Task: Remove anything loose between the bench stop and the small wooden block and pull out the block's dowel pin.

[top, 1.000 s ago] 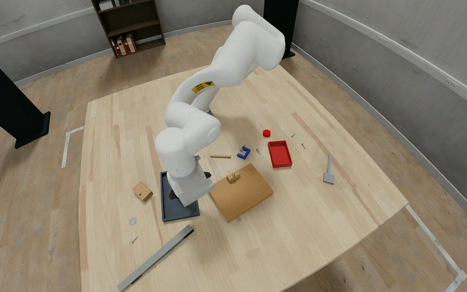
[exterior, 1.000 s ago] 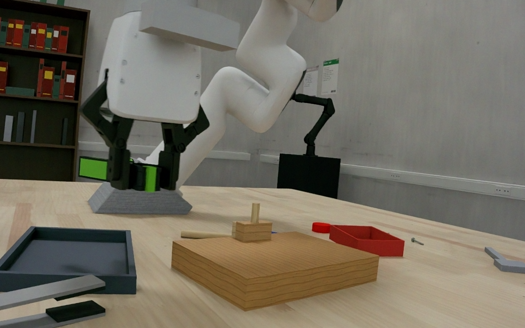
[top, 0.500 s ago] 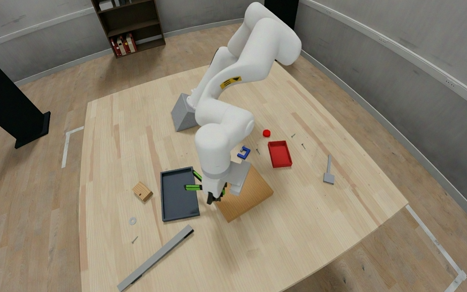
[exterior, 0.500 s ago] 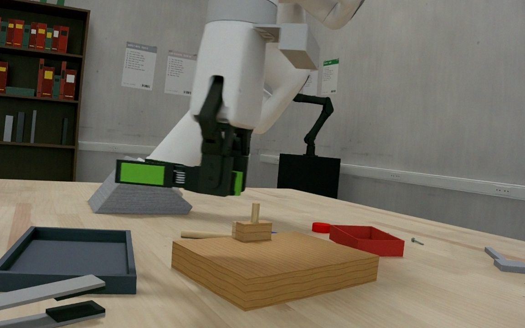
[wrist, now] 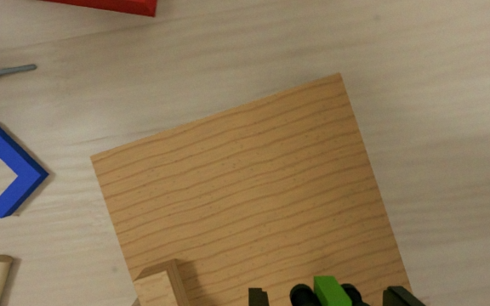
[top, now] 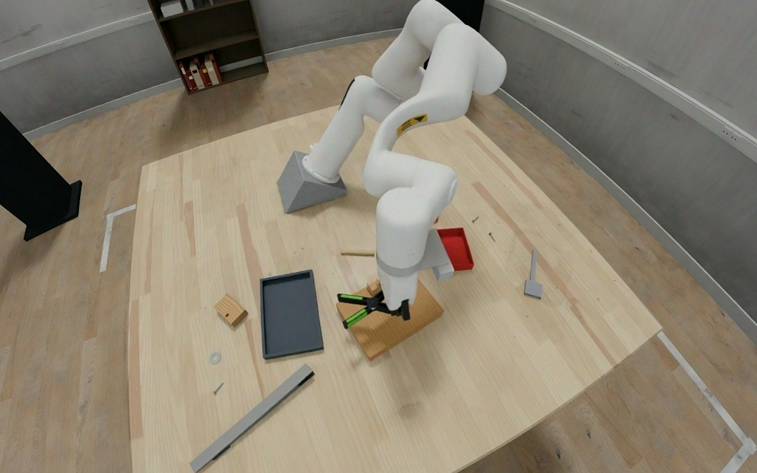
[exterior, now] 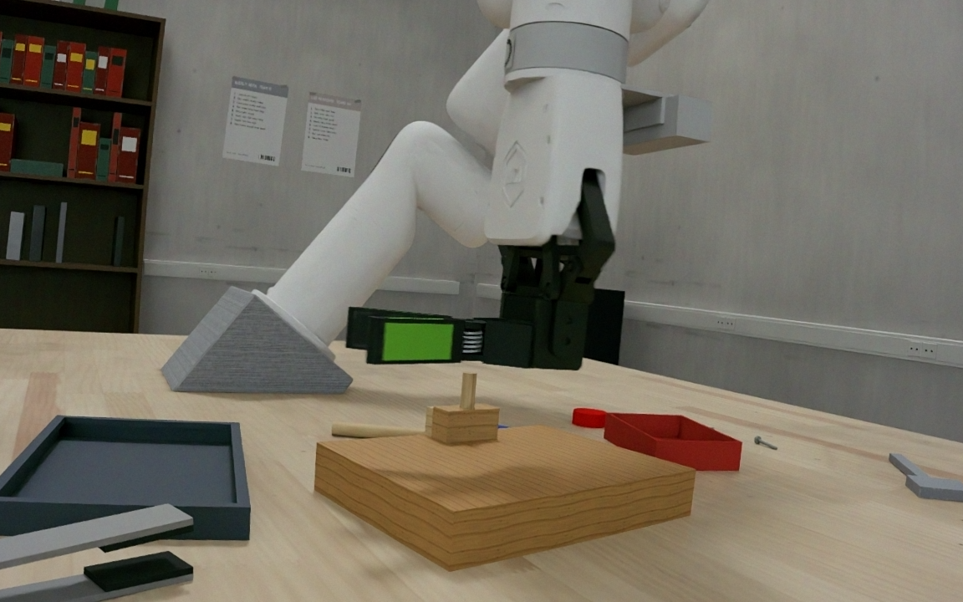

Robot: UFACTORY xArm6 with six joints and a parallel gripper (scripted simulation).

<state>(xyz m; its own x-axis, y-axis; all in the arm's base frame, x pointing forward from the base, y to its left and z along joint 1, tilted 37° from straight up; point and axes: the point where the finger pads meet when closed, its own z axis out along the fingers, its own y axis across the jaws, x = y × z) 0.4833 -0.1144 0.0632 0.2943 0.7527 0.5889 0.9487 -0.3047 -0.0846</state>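
My hand is 90 mm above the bench board and 20 mm past it. Round my hand: dowel pin: 80 mm behind, 60 mm below, 10 mm to the left; then blue l-shaped piece: 170 mm behind, 120 mm to the left, 110 mm below; then small wooden block: 80 mm behind, 70 mm below, 10 mm to the left.
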